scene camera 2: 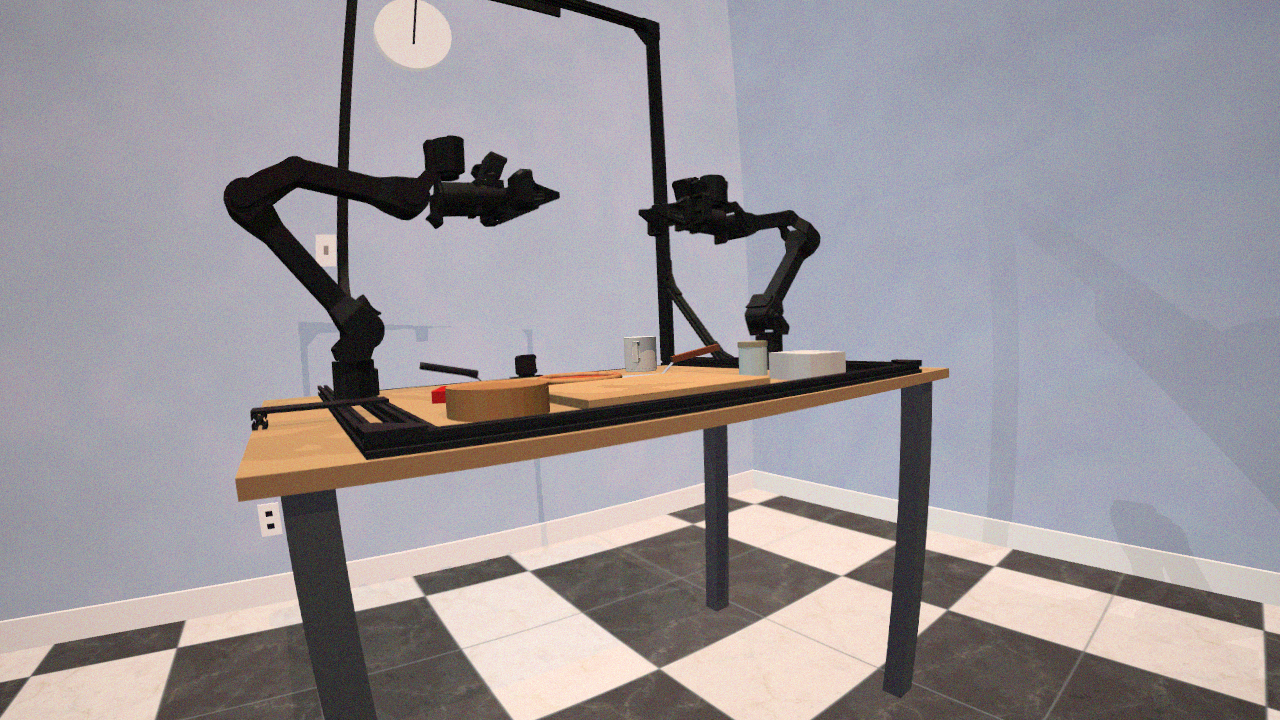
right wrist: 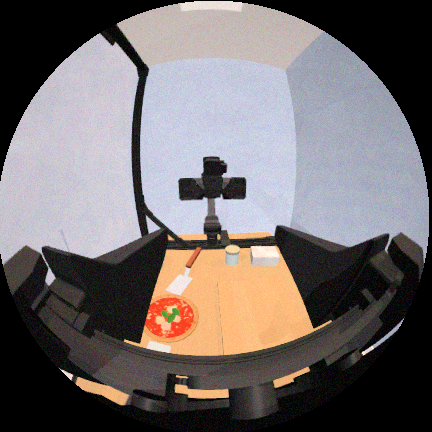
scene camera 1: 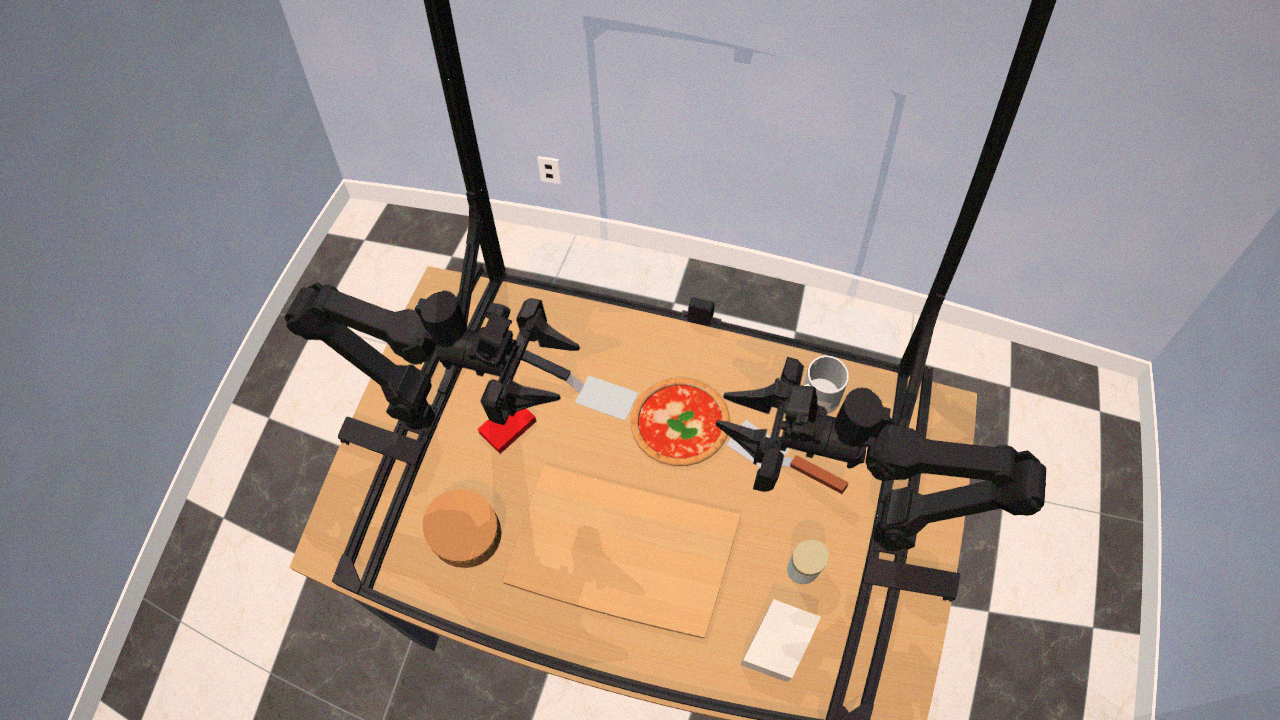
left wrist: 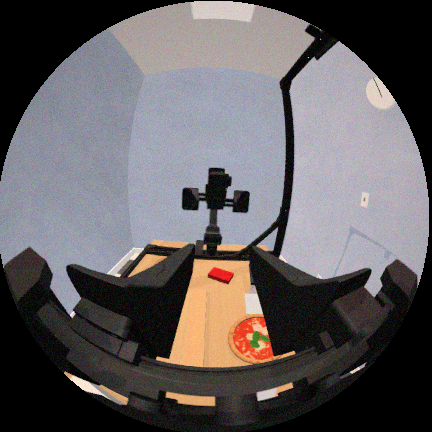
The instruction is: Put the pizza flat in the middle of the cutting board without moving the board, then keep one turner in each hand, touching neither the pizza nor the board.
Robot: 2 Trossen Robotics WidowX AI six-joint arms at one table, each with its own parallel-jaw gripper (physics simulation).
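The pizza (scene camera 1: 680, 421) (left wrist: 254, 339) (right wrist: 171, 318) lies flat on the table behind the cutting board (scene camera 1: 626, 550) (right wrist: 270, 310), off it. A black-handled turner (scene camera 1: 606, 397) lies left of the pizza in scene camera 1, its handle (scene camera 2: 449, 368) tilted up. A brown-handled turner (scene camera 1: 819, 473) (right wrist: 193, 258) lies right of the pizza. My left gripper (scene camera 1: 721, 410) is open and empty, high above the table. My right gripper (scene camera 1: 569, 371) (scene camera 2: 556, 195) is open wide and empty, also high above the table.
A red block (scene camera 1: 507, 430) (left wrist: 220, 275) and a round wooden block (scene camera 1: 460, 526) (scene camera 2: 497, 400) are at the left. A mug (scene camera 1: 827, 379) (scene camera 2: 640, 353), a lidded jar (scene camera 1: 808, 560) (right wrist: 232, 255) and a white box (scene camera 1: 781, 638) (right wrist: 264, 256) stand at the right. A black frame rail (scene camera 1: 572, 660) edges the table.
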